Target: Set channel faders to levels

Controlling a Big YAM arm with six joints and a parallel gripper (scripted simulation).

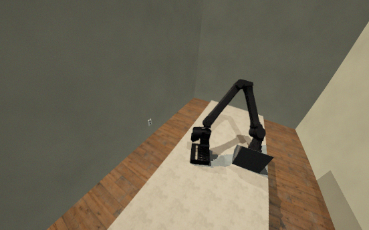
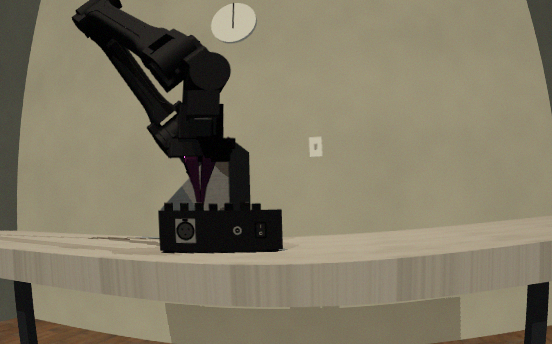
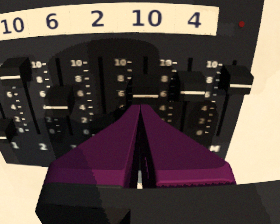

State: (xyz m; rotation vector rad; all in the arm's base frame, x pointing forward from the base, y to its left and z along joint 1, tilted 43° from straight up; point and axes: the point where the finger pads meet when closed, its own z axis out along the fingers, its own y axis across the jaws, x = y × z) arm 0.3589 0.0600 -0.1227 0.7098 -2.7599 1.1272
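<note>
The channel 5 fader lies 10 mm ahead of my hand. The rest, counted from my hand: channel 6 fader: 30 mm ahead, 10 mm to the right; then channel 4 fader: 20 mm behind, 10 mm to the left; then fader 3: 10 mm behind, 40 mm to the left.
</note>
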